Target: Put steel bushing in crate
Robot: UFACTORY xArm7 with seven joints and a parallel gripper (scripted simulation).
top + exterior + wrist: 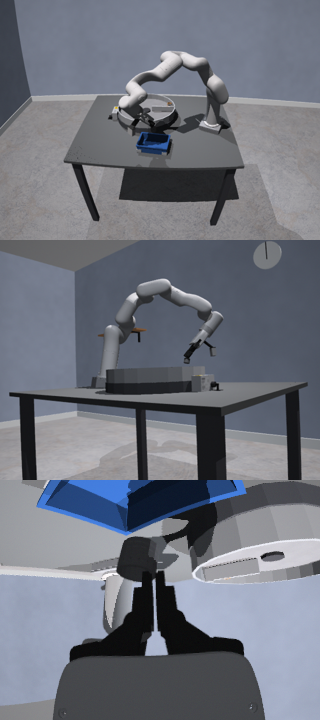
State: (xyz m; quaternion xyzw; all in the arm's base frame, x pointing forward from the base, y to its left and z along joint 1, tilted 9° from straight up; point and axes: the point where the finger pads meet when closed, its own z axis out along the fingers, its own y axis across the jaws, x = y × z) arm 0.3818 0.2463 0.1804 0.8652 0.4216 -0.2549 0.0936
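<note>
Right now my hand is 1 cm past the blue crate, 1 cm to the right of it and 14 cm above it. Round my hand: round turning table 10 cm ahead, 34 cm to the right, 11 cm below.
</note>
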